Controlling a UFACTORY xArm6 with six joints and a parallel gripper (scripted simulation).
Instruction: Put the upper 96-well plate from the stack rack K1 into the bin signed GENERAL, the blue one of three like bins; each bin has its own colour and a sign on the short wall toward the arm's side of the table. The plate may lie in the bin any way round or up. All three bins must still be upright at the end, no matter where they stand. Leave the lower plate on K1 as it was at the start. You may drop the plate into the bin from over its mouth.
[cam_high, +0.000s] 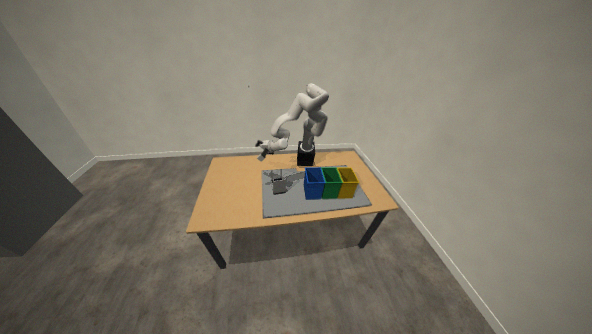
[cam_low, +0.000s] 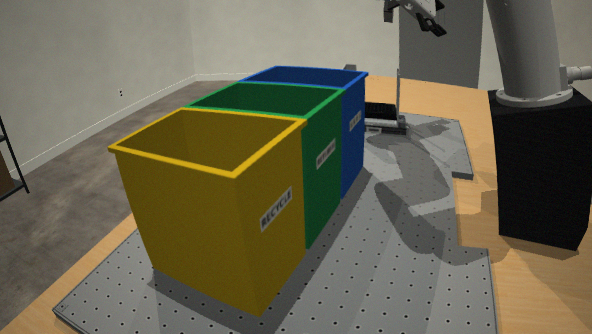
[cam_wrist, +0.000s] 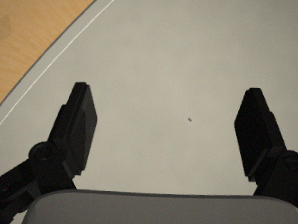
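Right now my hand is 160 mm short of the black 96-well plate, 130 mm to the right of it and 240 mm above it. Round my hand: blue bin (210 mm ahead, 410 mm to the left, 190 mm below); pale plate (160 mm ahead, 130 mm to the left, 250 mm below); green bin (210 mm ahead, 540 mm to the left, 190 mm below).
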